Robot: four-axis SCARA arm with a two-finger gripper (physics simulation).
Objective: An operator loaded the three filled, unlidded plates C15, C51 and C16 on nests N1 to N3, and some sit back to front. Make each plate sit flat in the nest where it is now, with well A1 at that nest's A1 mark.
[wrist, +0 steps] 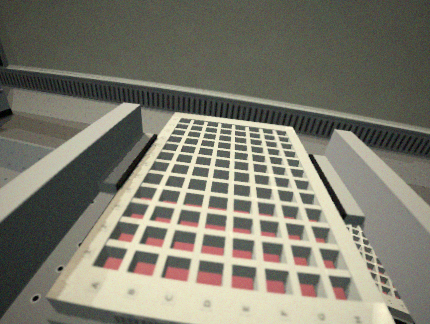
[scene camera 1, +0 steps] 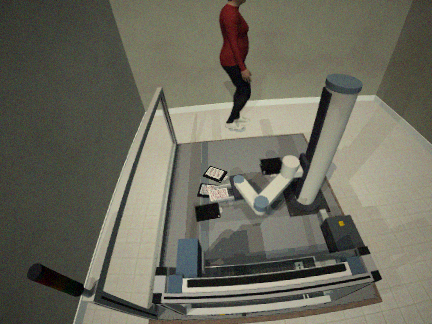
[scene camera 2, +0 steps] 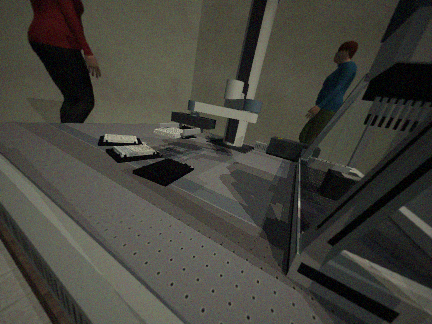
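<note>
My gripper [scene camera 1: 223,193] [scene camera 2: 176,132] [wrist: 234,134] is shut on a white plate [scene camera 1: 217,194] [scene camera 2: 167,132] [wrist: 225,187] with red in its wells, held level above the table. Its letters A to H run along the near edge in the wrist view, A at the left. In scene camera 1 it partly covers the middle black nest and its white plate [scene camera 1: 203,189] [scene camera 2: 133,150]. Another white plate [scene camera 1: 215,173] [scene camera 2: 120,138] sits in the back nest [scene camera 2: 103,143]. The front black nest [scene camera 1: 207,211] [scene camera 2: 163,171] is empty. Plate names and the seated plates' A1 corners are too small to read.
A separate black stand [scene camera 1: 270,165] is near the arm column [scene camera 1: 324,145] [scene camera 2: 256,55]. Part of another plate [wrist: 371,257] shows below the right finger. A dark box [scene camera 1: 339,233] [scene camera 2: 284,148], a blue block [scene camera 1: 188,256] and a glass panel frame [scene camera 1: 131,180] edge the bench.
</note>
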